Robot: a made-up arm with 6 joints. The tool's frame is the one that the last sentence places. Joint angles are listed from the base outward.
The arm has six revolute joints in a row. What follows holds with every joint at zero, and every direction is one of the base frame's.
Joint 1 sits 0.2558 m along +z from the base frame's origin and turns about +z.
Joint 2 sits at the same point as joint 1 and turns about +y.
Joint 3 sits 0.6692 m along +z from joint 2 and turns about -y.
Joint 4 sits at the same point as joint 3 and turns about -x.
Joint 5 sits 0.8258 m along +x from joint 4 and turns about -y.
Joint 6 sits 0.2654 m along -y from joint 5 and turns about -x.
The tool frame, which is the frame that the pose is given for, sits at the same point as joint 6; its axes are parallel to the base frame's.
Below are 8 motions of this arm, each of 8 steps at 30 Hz.
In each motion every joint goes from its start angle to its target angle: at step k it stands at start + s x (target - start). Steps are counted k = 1, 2, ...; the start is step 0. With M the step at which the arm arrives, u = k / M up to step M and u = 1 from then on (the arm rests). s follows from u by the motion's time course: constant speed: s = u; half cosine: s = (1 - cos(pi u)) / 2; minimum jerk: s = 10 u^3 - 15 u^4 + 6 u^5.
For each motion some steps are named. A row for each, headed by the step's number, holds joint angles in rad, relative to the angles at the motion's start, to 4 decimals.
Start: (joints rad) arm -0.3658 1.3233 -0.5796 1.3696 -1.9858 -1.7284
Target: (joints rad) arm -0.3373 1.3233 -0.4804 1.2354 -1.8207 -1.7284
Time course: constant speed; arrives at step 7
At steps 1, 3, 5, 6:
1: 0.0041 0.0000 0.0142 -0.0192 0.0236 0.0000
3: 0.0122 0.0000 0.0425 -0.0575 0.0708 0.0000
5: 0.0204 0.0000 0.0709 -0.0959 0.1179 0.0000
6: 0.0244 0.0000 0.0850 -0.1150 0.1415 0.0000

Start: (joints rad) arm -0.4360 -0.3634 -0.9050 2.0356 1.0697 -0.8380
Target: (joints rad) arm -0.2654 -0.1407 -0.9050 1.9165 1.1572 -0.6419
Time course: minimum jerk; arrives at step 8
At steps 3, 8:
3: 0.0470 0.0613 0.0000 -0.0328 0.0241 0.0540
8: 0.1706 0.2227 0.0000 -0.1191 0.0875 0.1961

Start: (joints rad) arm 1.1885 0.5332 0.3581 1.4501 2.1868 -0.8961
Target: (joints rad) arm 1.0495 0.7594 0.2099 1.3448 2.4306 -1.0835
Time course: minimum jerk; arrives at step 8
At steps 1, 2, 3, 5, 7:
1: -0.0022 0.0036 -0.0024 -0.0017 0.0039 -0.0030
2: -0.0144 0.0234 -0.0153 -0.0109 0.0252 -0.0194
3: -0.0383 0.0623 -0.0408 -0.0290 0.0671 -0.0516
5: -0.1007 0.1639 -0.1074 -0.0763 0.1767 -0.1358
7: -0.1368 0.2226 -0.1458 -0.1036 0.2399 -0.1844

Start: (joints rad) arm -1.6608 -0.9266 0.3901 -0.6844 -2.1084 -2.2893
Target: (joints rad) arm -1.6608 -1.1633 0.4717 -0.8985 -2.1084 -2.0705
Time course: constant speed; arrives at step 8
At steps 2, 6, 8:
2: 0.0000 -0.0592 0.0204 -0.0535 0.0000 0.0547
6: 0.0000 -0.1775 0.0612 -0.1606 0.0000 0.1641
8: 0.0000 -0.2367 0.0816 -0.2141 0.0000 0.2188

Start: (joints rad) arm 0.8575 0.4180 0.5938 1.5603 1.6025 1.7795
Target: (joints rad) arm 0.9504 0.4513 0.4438 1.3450 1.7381 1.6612
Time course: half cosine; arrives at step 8
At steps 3, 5, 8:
3: 0.0287 0.0103 -0.0463 -0.0665 0.0419 -0.0365
5: 0.0642 0.0230 -0.1037 -0.1488 0.0937 -0.0818
8: 0.0929 0.0333 -0.1500 -0.2153 0.1356 -0.1183

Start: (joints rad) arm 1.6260 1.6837 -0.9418 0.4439 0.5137 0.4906
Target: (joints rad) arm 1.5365 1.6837 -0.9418 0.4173 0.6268 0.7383
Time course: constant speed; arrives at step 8
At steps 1, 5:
1: -0.0112 0.0000 0.0000 -0.0033 0.0141 0.0310
5: -0.0559 0.0000 0.0000 -0.0166 0.0707 0.1548

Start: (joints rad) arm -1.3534 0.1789 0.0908 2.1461 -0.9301 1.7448
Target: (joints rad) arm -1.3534 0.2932 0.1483 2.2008 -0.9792 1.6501
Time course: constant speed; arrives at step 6
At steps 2, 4, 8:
2: 0.0000 0.0381 0.0192 0.0182 -0.0164 -0.0316
4: 0.0000 0.0762 0.0383 0.0365 -0.0327 -0.0631
8: 0.0000 0.1143 0.0575 0.0547 -0.0491 -0.0947

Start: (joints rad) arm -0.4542 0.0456 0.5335 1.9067 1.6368 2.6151
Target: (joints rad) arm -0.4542 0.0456 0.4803 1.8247 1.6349 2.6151
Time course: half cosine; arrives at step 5
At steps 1, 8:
1: 0.0000 0.0000 -0.0051 -0.0078 -0.0002 0.0000
8: 0.0000 0.0000 -0.0532 -0.0820 -0.0019 0.0000

